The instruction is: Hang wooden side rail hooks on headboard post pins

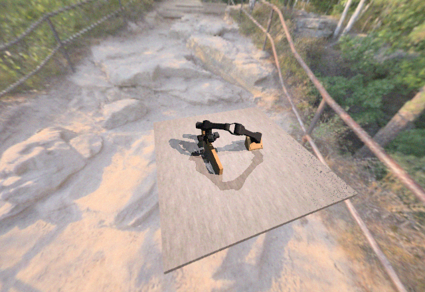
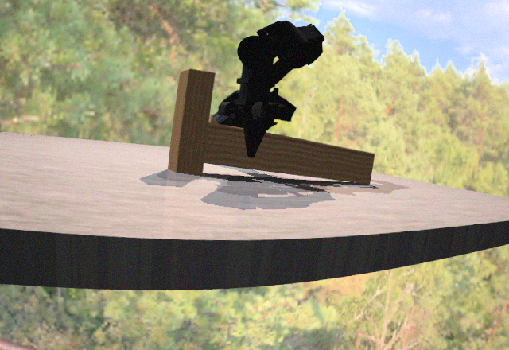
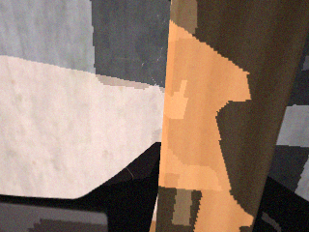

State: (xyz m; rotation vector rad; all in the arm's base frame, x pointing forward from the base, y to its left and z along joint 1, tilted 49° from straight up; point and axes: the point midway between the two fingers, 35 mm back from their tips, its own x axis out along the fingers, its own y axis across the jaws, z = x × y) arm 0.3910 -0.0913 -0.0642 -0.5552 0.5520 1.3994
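My gripper tip is now 120 mm to the left of the headboard post and 40 mm below it.
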